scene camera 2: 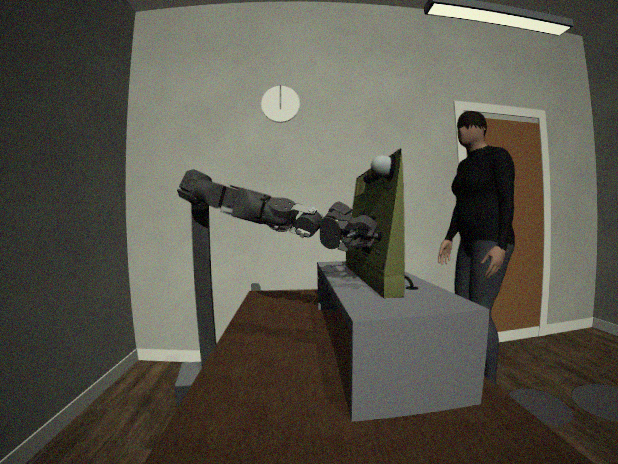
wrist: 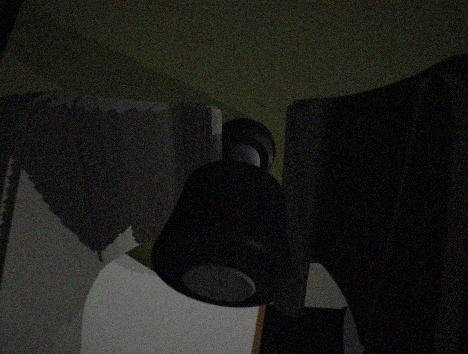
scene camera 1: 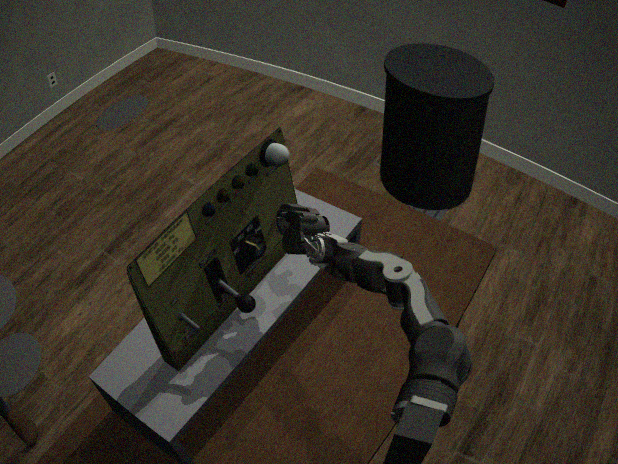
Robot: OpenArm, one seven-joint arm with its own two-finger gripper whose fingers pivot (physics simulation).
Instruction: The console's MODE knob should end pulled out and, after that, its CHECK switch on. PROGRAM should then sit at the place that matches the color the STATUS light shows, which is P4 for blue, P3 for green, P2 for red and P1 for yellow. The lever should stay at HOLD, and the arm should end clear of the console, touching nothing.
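The olive console (scene camera 1: 187,280) (scene camera 2: 395,250) stands tilted on a grey box. In the wrist view, the black MODE knob (wrist: 225,230) stands off its collar with a short pale shaft showing. My gripper (scene camera 1: 284,221) (scene camera 2: 372,236) (wrist: 253,200) is shut on this knob, with a finger on each side, and hides it in the first scene view. The STATUS dome (scene camera 1: 276,154) (scene camera 2: 381,165) looks greyish white, with no clear colour. The PROGRAM selector (scene camera 1: 251,243) shows a pale pointer; its place is unreadable. The lever (scene camera 1: 231,289) sticks out, and the CHECK switch (scene camera 1: 189,321) is at lower left.
The grey box (scene camera 1: 150,415) (scene camera 2: 415,370) bears the console. Small dark lamps (scene camera 1: 223,195) and a yellow label plate (scene camera 1: 166,248) are on the panel. A black drum (scene camera 1: 432,145) stands beyond the brown mat (scene camera 1: 450,245). A person (scene camera 2: 482,195) stands behind the console.
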